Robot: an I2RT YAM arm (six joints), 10 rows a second.
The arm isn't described. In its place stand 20 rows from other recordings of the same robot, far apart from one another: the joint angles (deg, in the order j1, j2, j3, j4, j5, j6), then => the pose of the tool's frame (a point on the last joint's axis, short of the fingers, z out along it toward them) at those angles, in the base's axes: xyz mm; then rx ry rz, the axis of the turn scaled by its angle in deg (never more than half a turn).
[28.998, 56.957, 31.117, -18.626, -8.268, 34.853] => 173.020, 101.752, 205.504, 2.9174, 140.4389, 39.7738
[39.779, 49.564, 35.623, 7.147, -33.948, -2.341] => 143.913, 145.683, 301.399, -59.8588, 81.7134, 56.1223
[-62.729, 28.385, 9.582, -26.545, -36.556, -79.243] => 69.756, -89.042, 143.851, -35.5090, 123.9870, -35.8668
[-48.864, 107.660, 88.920, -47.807, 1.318, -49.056] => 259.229, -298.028, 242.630, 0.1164, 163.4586, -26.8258
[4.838, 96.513, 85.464, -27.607, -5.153, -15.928] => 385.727, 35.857, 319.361, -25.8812, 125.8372, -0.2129
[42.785, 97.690, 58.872, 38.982, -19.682, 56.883] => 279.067, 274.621, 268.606, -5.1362, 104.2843, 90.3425
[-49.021, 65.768, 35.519, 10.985, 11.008, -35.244] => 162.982, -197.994, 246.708, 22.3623, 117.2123, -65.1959
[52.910, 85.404, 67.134, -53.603, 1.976, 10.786] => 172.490, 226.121, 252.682, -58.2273, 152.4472, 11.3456
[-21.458, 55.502, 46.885, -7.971, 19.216, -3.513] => 204.966, -93.154, 322.968, 30.1289, 103.9378, -35.0501
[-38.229, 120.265, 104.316, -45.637, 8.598, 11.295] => 355.757, -287.020, 235.843, 66.7708, 137.8010, -20.2189
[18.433, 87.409, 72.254, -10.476, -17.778, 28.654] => 335.732, 123.356, 324.420, -1.0713, 120.0976, 47.1852
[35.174, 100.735, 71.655, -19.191, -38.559, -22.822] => 298.024, 237.178, 230.239, -80.6327, 108.6031, 52.1251
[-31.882, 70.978, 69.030, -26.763, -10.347, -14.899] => 238.137, -140.593, 362.350, 11.2489, 118.5362, -18.0842
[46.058, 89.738, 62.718, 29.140, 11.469, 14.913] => 264.017, 263.752, 323.674, -15.0893, 88.9932, 39.4938
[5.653, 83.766, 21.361, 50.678, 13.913, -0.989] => 263.842, 17.515, 164.540, 4.1616, 101.4443, -8.9719
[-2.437, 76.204, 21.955, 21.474, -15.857, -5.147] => 240.092, -0.482, 147.511, -12.0983, 121.2208, 12.4980
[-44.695, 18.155, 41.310, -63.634, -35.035, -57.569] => 49.400, -20.127, 280.305, -31.3109, 119.1814, -19.6373
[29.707, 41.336, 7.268, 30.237, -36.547, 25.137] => 129.080, 98.054, 193.471, -33.9263, 96.0851, 70.4736
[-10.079, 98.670, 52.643, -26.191, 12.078, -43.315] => 300.284, -60.941, 136.213, -45.1990, 161.1260, -27.5742
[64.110, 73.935, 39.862, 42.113, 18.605, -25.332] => 136.922, 256.094, 294.699, -46.3734, 68.6416, 18.5321
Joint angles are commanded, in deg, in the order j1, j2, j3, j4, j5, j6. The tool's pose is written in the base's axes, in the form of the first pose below.
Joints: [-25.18 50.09 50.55 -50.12 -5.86 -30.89]
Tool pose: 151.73, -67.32, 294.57, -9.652, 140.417, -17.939
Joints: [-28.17 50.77 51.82 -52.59 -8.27 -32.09]
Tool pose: 147.73, -73.30, 296.95, -8.432, 141.734, -15.978
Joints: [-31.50 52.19 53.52 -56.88 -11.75 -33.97]
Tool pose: 143.00, -79.13, 297.98, -7.721, 144.326, -11.715
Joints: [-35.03 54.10 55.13 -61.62 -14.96 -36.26]
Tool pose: 138.18, -85.64, 297.32, -6.665, 147.421, -6.820
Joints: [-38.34 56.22 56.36 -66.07 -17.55 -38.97]
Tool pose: 133.79, -92.13, 294.97, -5.779, 150.434, -1.899
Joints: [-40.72 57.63 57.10 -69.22 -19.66 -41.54]
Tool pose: 130.15, -96.23, 293.33, -5.792, 151.983, 1.983
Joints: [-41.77 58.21 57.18 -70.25 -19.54 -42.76]
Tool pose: 128.37, -98.69, 291.62, -5.671, 153.136, 2.538
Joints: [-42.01 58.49 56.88 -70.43 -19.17 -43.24]
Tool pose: 128.04, -99.60, 289.29, -5.761, 153.908, 2.654
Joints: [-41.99 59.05 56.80 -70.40 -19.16 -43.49]
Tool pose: 129.33, -100.69, 287.52, -5.996, 154.329, 3.151
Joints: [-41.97 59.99 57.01 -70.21 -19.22 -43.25]
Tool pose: 131.90, -102.88, 286.27, -5.599, 154.684, 3.804
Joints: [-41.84 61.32 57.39 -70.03 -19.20 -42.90]
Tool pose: 135.63, -105.73, 284.75, -5.137, 155.258, 4.660
